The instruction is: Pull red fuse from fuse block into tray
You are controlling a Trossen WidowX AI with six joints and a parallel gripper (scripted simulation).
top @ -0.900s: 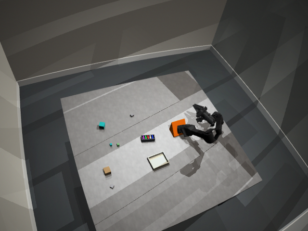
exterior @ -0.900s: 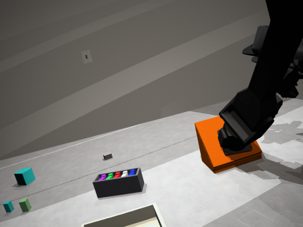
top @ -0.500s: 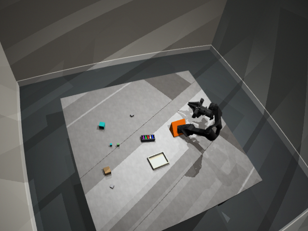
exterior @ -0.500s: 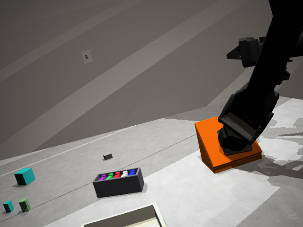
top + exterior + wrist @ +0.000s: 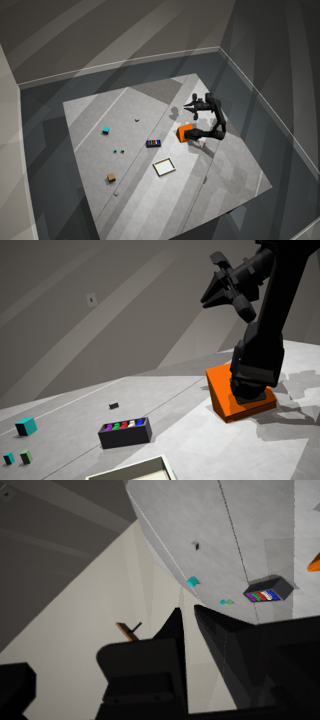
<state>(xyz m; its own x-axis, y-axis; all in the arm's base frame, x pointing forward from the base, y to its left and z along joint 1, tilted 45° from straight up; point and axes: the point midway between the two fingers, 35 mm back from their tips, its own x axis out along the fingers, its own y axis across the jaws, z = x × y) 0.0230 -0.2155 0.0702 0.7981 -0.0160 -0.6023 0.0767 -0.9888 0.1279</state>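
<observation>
Right now the red fuse is 240 mm ahead of my gripper tip, 220 mm below it and 120 mm to the left of it. From my gripper tip the other things lie so: cream tray 320 mm to the left, 240 mm below, 220 mm ahead; then cyan cube 560 mm ahead, 220 mm below, 80 mm to the right; then brown box 600 mm ahead, 310 mm to the left, 220 mm below.
</observation>
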